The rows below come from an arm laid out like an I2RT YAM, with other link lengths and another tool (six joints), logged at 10 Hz.
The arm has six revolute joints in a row. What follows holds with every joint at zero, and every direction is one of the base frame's.
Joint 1 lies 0.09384 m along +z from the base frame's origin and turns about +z.
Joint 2 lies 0.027 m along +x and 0.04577 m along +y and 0.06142 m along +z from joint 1 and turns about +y.
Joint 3 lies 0.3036 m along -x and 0.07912 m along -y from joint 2 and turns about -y.
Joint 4 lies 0.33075 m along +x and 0.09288 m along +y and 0.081 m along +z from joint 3 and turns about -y.
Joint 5 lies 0.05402 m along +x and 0.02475 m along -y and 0.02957 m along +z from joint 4 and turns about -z.
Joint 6 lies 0.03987 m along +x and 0.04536 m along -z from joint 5 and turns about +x.
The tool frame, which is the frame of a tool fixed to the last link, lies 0.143 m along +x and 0.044 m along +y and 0.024 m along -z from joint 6; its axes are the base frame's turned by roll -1.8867, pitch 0.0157 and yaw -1.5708 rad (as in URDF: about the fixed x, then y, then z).
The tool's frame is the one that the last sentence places.
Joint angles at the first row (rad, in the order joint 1, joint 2, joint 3, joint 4, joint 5, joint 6):
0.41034 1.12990 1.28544 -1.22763 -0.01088 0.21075
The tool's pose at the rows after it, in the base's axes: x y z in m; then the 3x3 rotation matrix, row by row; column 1 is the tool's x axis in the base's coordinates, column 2 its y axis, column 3 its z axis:
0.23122, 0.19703, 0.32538; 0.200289, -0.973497, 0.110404; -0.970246, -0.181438, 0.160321; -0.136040, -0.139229, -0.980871
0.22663, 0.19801, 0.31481; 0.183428, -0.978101, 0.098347; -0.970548, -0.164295, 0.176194; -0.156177, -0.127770, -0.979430
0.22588, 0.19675, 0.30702; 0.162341, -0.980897, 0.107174; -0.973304, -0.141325, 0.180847; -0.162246, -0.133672, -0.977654
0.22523, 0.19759, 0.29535; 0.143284, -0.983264, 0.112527; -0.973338, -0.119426, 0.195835; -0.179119, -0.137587, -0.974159
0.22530, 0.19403, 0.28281; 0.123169, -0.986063, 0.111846; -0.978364, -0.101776, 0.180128; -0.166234, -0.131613, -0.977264
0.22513, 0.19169, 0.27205; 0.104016, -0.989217, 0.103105; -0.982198, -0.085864, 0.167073; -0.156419, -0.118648, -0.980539
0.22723, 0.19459, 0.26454; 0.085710, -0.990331, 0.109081; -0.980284, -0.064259, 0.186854; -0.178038, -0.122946, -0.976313
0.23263, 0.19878, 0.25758; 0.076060, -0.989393, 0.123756; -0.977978, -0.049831, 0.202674; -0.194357, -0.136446, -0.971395
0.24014, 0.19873, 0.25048; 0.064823, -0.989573, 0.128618; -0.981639, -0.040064, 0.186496; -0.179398, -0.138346, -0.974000
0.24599, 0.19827, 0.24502; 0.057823, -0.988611, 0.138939; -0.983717, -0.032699, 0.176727; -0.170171, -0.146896, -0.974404
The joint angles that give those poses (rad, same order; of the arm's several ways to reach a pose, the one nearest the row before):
0.41069 1.10571 1.23030 -1.22072 -0.02876 0.23015
0.41107 1.08277 1.18210 -1.20117 -0.04155 0.25411
0.41111 1.06034 1.14291 -1.17619 -0.03534 0.27626
0.41090 1.03614 1.08909 -1.13712 -0.03994 0.30087
0.41089 1.02461 1.04912 -1.11795 -0.02113 0.31339
0.41171 1.02169 1.01986 -1.10702 -0.00778 0.32722
0.41186 1.01283 0.98669 -1.07104 -0.01638 0.35314
0.41563 1.01326 0.95927 -1.02417 -0.01880 0.37251
0.41708 1.03436 0.95256 -1.00004 0.00061 0.37734
0.41637 1.04457 0.94231 -0.97496 0.01471 0.37888

